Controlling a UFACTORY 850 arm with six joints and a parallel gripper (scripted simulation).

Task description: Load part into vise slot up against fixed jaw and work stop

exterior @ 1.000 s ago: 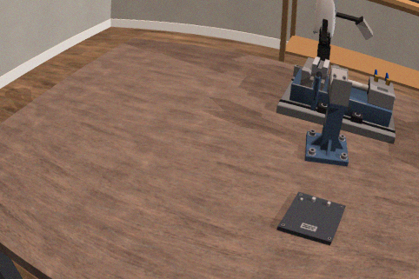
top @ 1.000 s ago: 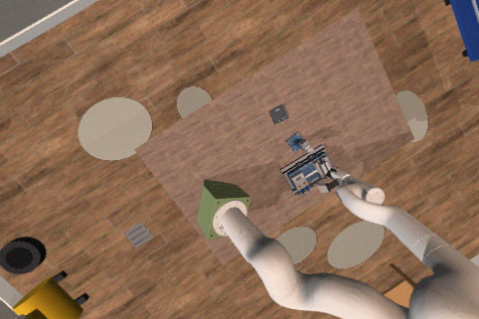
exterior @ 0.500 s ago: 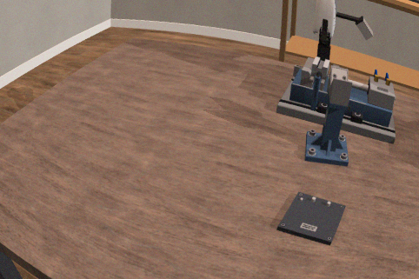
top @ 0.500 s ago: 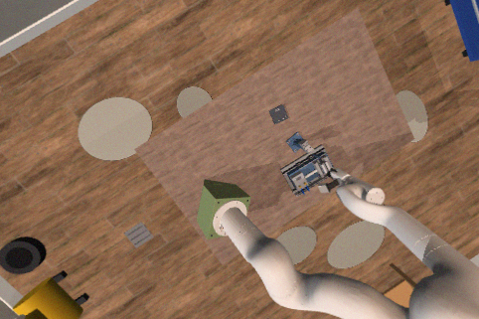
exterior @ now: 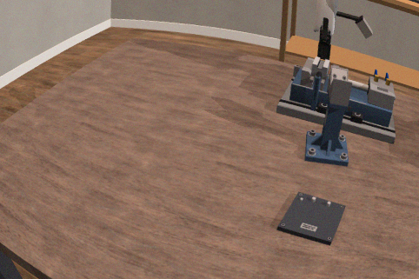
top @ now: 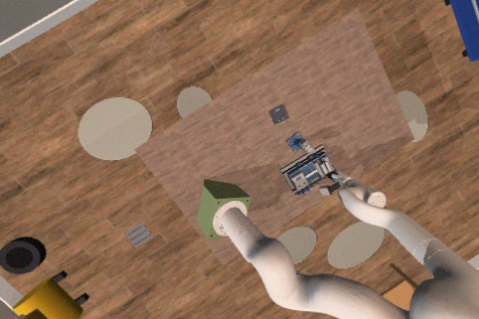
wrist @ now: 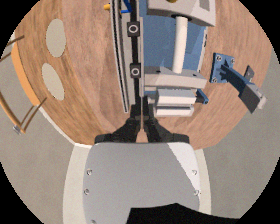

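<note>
My hand is 50 mm to the right of the part, 20 mm above it and 10 mm past it. Round my hand: air cylinder (170 mm behind, 40 mm to the left, 40 mm below).
</note>
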